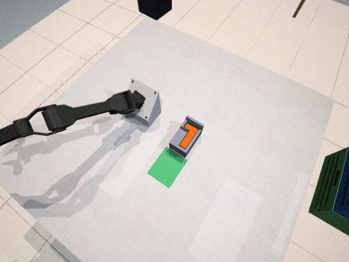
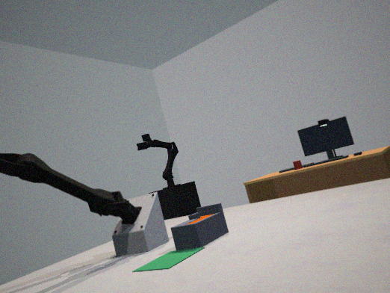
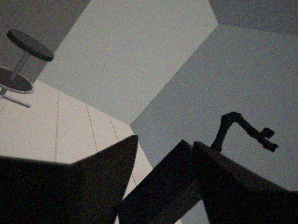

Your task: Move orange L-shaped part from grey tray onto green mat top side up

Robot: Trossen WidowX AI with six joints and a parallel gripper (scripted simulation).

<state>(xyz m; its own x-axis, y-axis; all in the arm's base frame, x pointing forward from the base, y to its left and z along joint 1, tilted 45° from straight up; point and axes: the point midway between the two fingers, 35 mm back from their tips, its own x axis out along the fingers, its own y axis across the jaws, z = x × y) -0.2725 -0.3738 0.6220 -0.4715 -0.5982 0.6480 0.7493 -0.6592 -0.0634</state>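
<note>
Right now my gripper tip is 540 mm short of the orange L-shaped part, 760 mm to the right of it and 290 mm above it. From my gripper tip the other things lie so: green mat (550 mm ahead, 600 mm to the left, 350 mm below).
</note>
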